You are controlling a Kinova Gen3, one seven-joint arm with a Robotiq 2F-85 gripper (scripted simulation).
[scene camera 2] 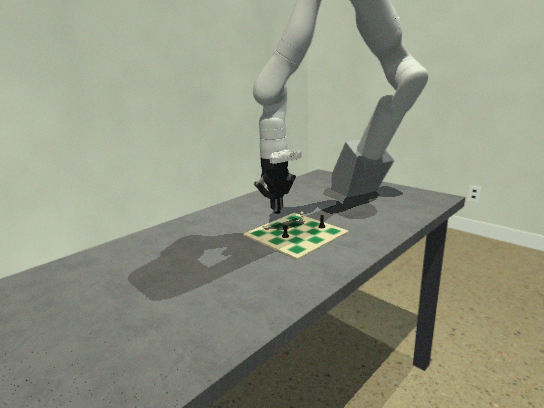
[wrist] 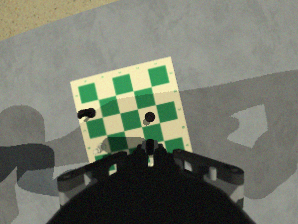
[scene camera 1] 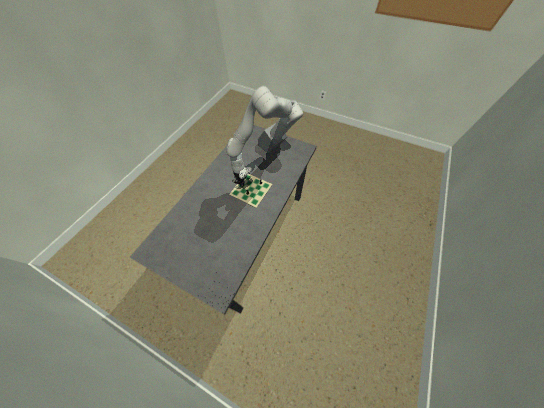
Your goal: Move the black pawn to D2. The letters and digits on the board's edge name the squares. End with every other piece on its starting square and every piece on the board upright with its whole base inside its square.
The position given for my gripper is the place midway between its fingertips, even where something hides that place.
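Observation:
My gripper [scene camera 2: 277, 210] is visible, and the wrist view shows the gripper too [wrist: 150, 147].

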